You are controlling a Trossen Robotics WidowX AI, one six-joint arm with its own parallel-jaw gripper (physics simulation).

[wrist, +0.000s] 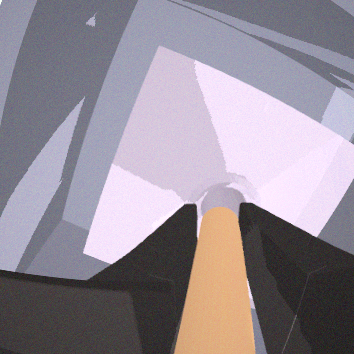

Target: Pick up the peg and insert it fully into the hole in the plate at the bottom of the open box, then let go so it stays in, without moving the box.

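Places are measured from the arm's base along level axes (x ahead, y left, z up), in metres.
Where they show: gripper, between the fingertips: (217, 215).
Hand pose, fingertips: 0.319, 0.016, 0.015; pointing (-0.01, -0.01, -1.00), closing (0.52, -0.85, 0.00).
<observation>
Things, the pixels of their centre, and the offset from my fingertips, as dx, dy, dz. "*": a spot on its surface instead.
- orange-tan peg, middle of its body: (217, 284) -0.001, +0.003, +0.035
- pale pinkish-white plate, middle of its body: (217, 183) -0.001, -0.004, -0.034
- round hole, a spot on its surface: (222, 196) * -0.006, -0.011, -0.038
- open box, middle of its body: (220, 197) -0.001, -0.004, -0.019
An orange-tan peg (218, 280) runs up from the bottom of the wrist view between the two dark fingers. My gripper (217, 215) is shut on the peg. The pale pinkish-white plate (270, 115) lies beyond the fingertips at the bottom of the box. The round hole (222, 196) shows as a greyish circle directly beyond the peg's far visible end. The peg's end overlaps the lower part of the hole in this view; whether it has entered cannot be told. The fingers hide the lower part of the plate.
The grey-blue walls of the open box (100, 145) surround the plate on the left, top and right. Shadows and lighter patches cross the grey surfaces outside, at the upper left and upper right.
</observation>
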